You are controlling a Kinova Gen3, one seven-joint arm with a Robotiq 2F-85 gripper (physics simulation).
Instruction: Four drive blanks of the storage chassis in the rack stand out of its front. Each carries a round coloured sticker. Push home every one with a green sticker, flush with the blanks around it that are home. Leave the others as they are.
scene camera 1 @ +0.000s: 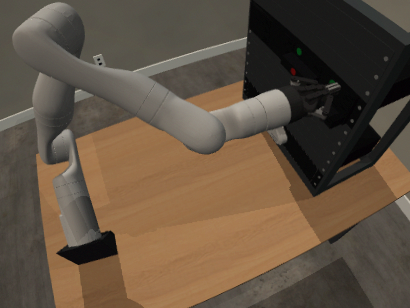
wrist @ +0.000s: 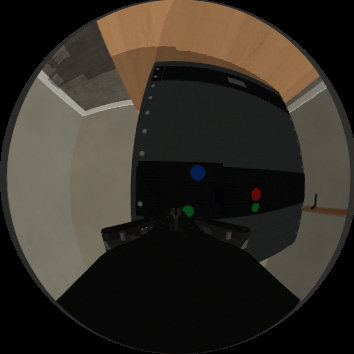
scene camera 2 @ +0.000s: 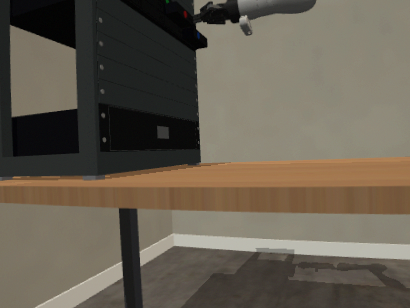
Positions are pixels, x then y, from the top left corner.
dark rack: scene camera 1; wrist 190, 111; scene camera 2
same spot on dark rack: (scene camera 2: 137, 96) = (scene camera 1: 263, 91)
